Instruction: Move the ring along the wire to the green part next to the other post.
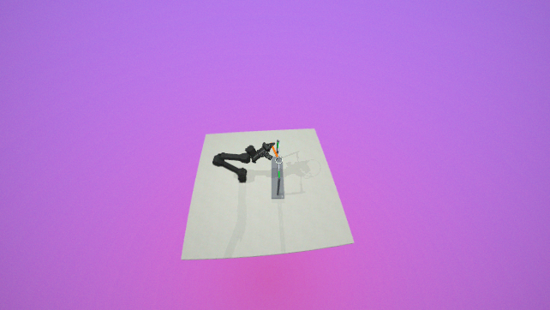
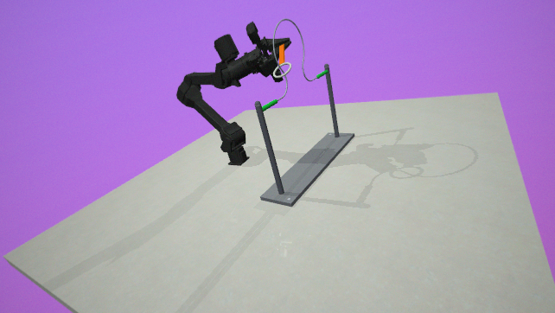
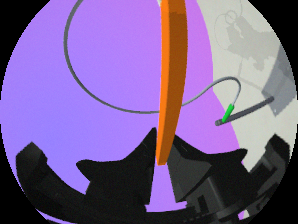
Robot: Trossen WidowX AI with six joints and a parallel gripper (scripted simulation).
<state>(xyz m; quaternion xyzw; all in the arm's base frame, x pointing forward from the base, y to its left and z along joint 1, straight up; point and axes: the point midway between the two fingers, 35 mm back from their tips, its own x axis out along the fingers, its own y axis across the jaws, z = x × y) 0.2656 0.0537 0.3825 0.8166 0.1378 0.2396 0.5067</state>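
Right now my gripper tip is 8 cm to the left of the ring with orange handle, 4 cm above it and 1 cm short of it.
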